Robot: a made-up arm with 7 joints. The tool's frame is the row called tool.
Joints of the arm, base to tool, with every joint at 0 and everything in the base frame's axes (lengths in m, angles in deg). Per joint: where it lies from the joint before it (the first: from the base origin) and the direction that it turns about. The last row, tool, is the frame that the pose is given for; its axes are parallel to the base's.
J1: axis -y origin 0 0.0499 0
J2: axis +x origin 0 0.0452 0
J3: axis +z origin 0 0 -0.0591
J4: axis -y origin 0 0 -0.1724
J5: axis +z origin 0 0 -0.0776
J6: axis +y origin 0 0 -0.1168
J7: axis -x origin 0 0 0
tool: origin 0 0 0
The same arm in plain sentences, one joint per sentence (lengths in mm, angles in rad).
The arm has seven revolute joints in a row. What follows holds with every joint at zero, and every direction is one of the base frame's.
The first joint sits 49.9 mm along +y from the base frame's origin and rotates about -y.
The second joint sits 45.2 mm along +y from the first joint and rotates about +x.
The third joint sits 59.1 mm along -z from the second joint and rotates about +z.
The fourth joint sits 172.4 mm along -z from the third joint and rotates about -y.
The fifth joint sits 77.6 mm along -z from the fourth joint and rotates about +z.
The sixth joint sits 116.8 mm along -z from the fifth joint and rotates about +y.
The seventh joint sits at the same point as the sixth joint and rotates about -x.
The tool frame, which is the frame that the pose is given for, sits at the same point as the seventh joint; its axes are parallel to the base frame's.

